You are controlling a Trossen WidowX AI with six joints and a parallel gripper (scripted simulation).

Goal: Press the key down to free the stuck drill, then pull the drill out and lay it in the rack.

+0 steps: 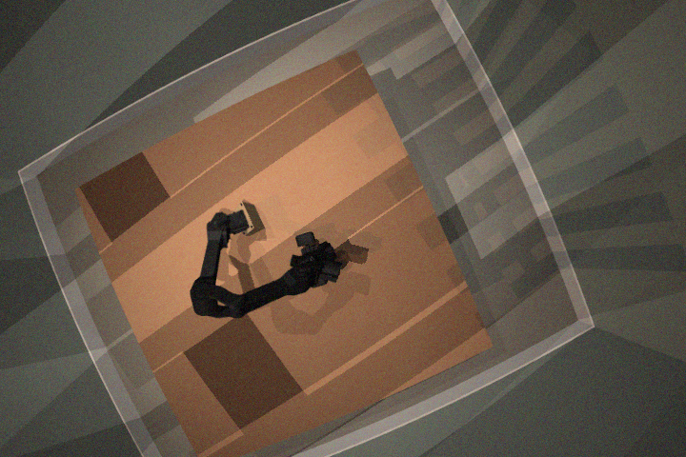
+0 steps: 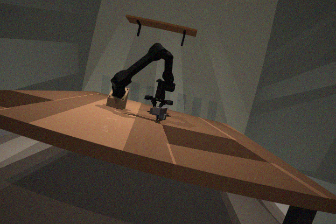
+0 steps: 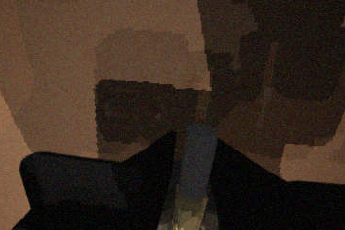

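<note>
My gripper tip is 4 cm to the left of the drill and 4 cm below it. Also, from my gripper tip: rack: 5 cm to the right, 1 cm above.
</note>
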